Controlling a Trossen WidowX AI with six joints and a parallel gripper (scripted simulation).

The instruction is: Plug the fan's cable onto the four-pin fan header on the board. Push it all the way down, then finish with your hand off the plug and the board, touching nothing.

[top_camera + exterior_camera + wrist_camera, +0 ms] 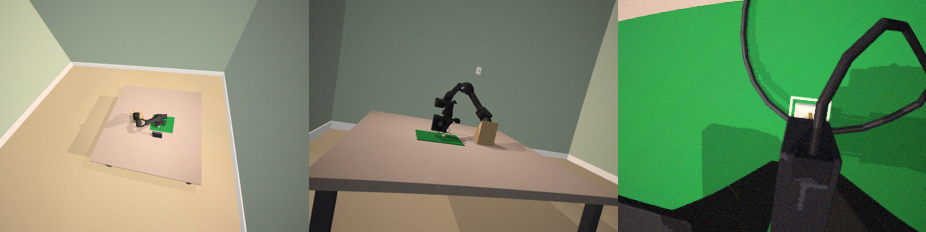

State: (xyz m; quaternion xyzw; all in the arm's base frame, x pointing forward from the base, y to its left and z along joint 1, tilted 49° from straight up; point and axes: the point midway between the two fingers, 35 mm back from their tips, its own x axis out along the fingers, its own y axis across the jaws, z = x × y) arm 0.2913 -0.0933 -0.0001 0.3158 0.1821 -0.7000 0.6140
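The dark fan plug lies 1 cm to the right of my gripper tip and 1 cm above it. From my gripper tip the other things lie so: green board: 6 cm below, 4 cm to the left, 4 cm ahead; white four-pin fan header: 4 cm below, 1 cm to the right; black fan: 15 cm to the right, 2 cm above.
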